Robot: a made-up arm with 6 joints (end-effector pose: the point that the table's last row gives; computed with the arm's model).
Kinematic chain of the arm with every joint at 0, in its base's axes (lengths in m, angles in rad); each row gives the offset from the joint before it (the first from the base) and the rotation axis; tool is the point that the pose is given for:
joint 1: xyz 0 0 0.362 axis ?
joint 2: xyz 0 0 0 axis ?
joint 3: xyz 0 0 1.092 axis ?
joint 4: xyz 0 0 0 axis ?
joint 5: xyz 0.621 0 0 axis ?
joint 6: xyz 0 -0.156 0 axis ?
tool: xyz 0 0 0
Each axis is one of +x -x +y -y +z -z.
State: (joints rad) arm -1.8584 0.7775 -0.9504 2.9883 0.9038 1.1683
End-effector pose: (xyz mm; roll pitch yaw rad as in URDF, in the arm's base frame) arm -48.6 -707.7 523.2 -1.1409 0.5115 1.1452
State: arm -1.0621 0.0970 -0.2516 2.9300 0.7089 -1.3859
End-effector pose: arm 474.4 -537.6 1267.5 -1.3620 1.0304 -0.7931
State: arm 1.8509 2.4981 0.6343 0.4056 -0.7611 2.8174
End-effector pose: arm -10.1 553.5 -1123.9 0.1913 0.5354 -0.9687
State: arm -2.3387 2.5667 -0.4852 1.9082 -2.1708 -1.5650
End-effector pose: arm 45.2 -27.6 -756.7 -2.8774 0.2234 3.0194
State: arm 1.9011 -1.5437 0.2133 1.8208 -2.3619 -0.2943
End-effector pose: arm 403.0 -1294.4 973.9 0.5603 0.8198 0.2727
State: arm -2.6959 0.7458 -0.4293 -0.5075 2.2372 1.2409
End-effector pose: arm -880.2 -269.4 561.9 -0.8933 -0.9885 2.8194
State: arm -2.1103 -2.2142 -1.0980 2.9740 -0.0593 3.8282
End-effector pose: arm 452.7 456.7 276.2 -0.4957 -1.1746 -2.1359
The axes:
joint 1: +z
joint 2: +y
joint 3: -y
joint 4: -x
joint 5: -y
joint 6: -x

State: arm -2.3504 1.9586 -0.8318 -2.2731 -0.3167 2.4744
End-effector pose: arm -200.3 -346.0 -152.8 2.8176 0.5420 0.5100
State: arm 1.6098 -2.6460 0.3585 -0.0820 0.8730 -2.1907
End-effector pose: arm 199.5 -1125.8 -501.1 -0.8415 0.7325 -1.4473
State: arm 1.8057 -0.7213 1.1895 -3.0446 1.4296 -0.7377
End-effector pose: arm 61.7 -925.0 1772.5 -2.3675 -0.4795 1.6974
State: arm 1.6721 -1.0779 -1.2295 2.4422 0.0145 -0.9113
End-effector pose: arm -85.1 -343.3 884.2 -1.5294 0.1627 1.6816
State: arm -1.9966 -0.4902 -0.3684 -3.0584 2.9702 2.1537
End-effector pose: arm 98.7 -158.8 1388.0 -2.0675 0.2926 1.1598
